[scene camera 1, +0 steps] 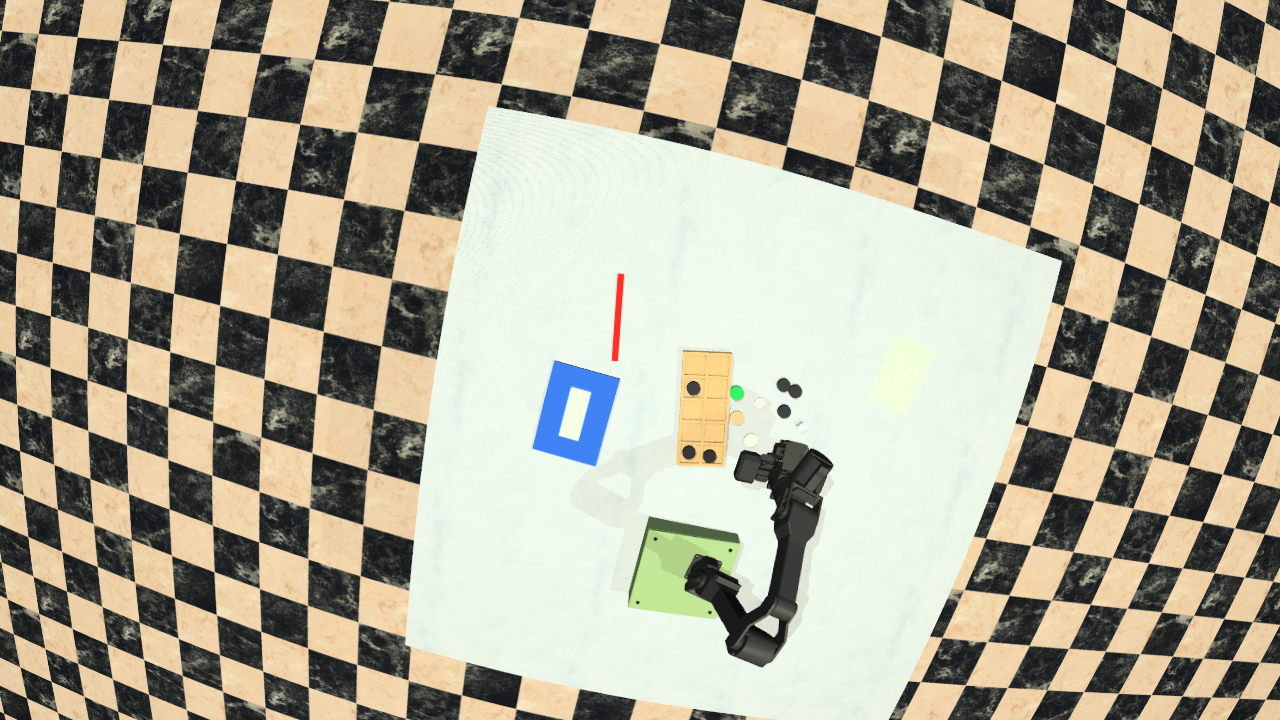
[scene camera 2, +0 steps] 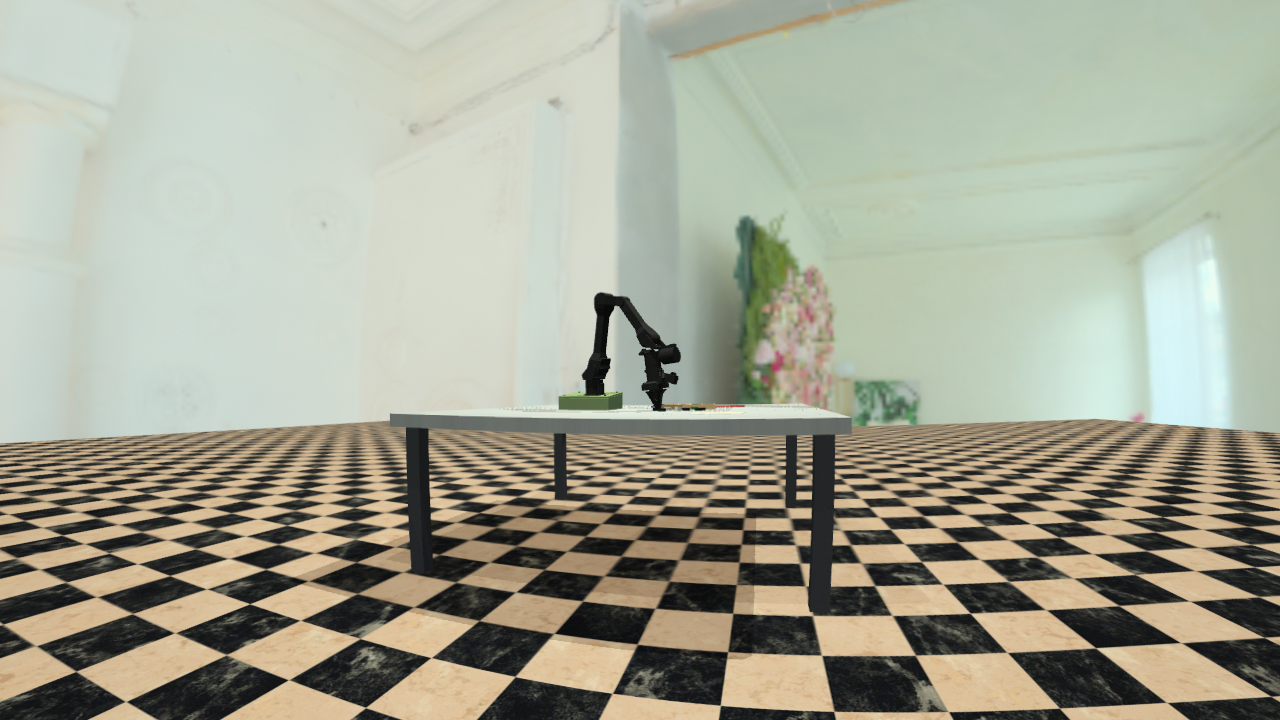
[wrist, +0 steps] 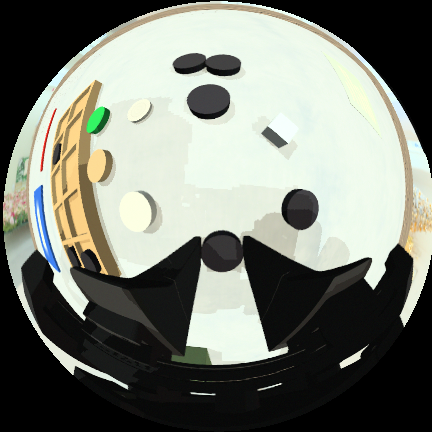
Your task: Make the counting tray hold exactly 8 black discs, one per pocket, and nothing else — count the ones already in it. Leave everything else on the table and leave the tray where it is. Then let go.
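Note:
The tan counting tray (scene camera 1: 691,409) (wrist: 71,186) has two columns of pockets. Three black discs sit in it: one disc (scene camera 1: 693,387) (wrist: 57,154) in the left column, and two discs (scene camera 1: 688,452) (scene camera 1: 708,455) side by side in the end row nearest the arm's base. My gripper (wrist: 221,241) (scene camera 2: 658,408) is shut on a black disc (wrist: 222,252), low at the table; the arm hides this disc in scene camera 1. Another loose black disc (wrist: 300,209) lies right of the fingers. Farther out lie a single black disc (scene camera 1: 784,411) (wrist: 208,101) and two touching ones (scene camera 1: 783,384) (scene camera 1: 794,391) (wrist: 189,63) (wrist: 223,65).
Beside the tray lie a green disc (scene camera 1: 736,392) (wrist: 98,120), a tan disc (scene camera 1: 736,417) (wrist: 100,165) and two cream discs (scene camera 1: 759,402) (scene camera 1: 750,440). A white block (wrist: 282,129), blue frame (scene camera 1: 548,407), red bar (scene camera 1: 617,317), pale yellow patch (scene camera 1: 900,373) and green base (scene camera 1: 662,591) also show.

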